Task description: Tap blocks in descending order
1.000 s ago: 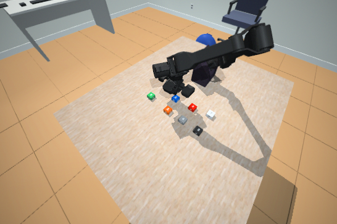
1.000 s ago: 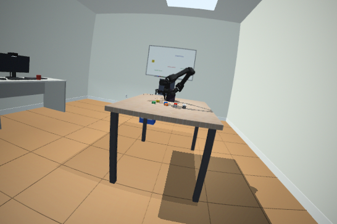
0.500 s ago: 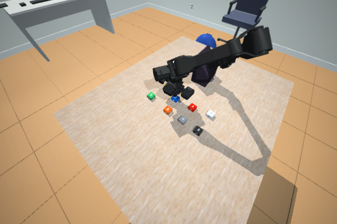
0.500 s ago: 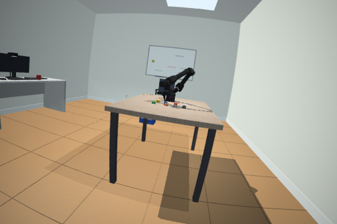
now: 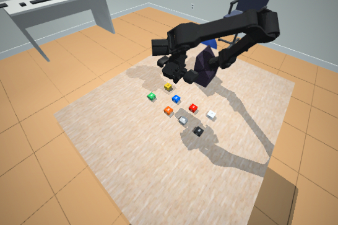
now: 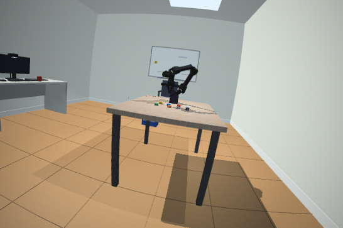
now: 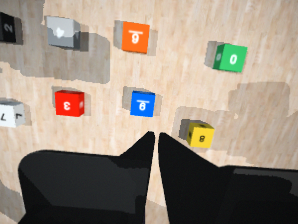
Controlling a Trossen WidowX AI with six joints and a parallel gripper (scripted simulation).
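Right now the yellow block is 12 cm below my gripper tip, 8 cm to the right of it and 5 cm behind it. Round my gripper tip: red block marked 3 (12 cm below, 11 cm to the left, 1 cm behind); then blue block (12 cm below, 1 cm to the left); then orange block (12 cm below, 8 cm ahead, 2 cm to the left).
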